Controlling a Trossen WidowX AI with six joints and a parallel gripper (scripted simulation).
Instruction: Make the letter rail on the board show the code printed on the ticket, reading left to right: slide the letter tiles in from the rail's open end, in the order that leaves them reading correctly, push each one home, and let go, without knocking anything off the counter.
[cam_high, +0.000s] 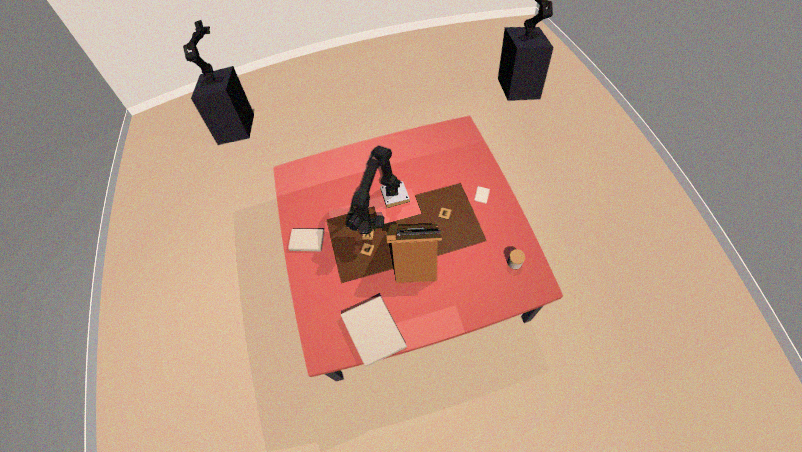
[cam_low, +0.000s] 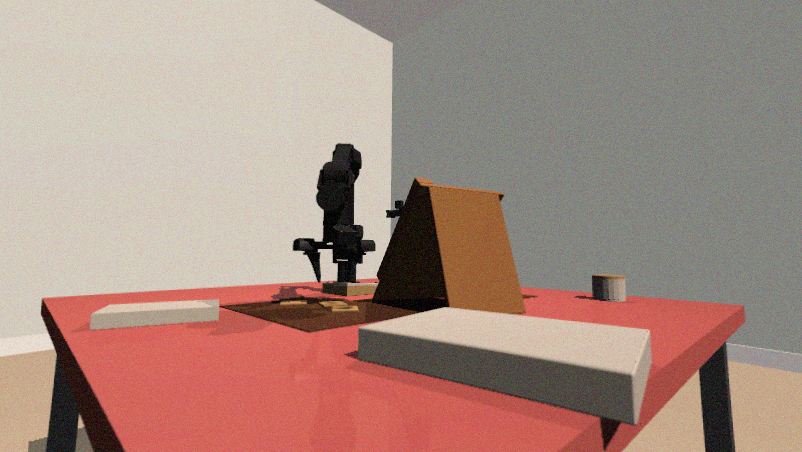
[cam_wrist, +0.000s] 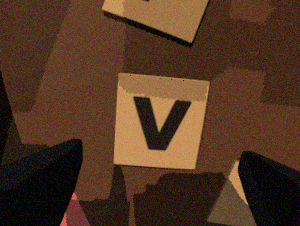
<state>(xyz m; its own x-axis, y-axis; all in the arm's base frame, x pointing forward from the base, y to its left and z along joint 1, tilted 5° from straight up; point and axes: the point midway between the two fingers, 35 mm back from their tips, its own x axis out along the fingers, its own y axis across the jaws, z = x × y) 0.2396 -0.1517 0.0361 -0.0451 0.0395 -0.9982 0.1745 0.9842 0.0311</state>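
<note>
My gripper tip is 5 cm above the tan letter tile. From my gripper tip the other things lie so: large white slab 52 cm ahead, 4 cm below, 2 cm to the right; then flat white block 33 cm to the right, 4 cm below, 1 cm behind; then dark brown mat 18 cm to the left, 5 cm below, 4 cm behind.
</note>
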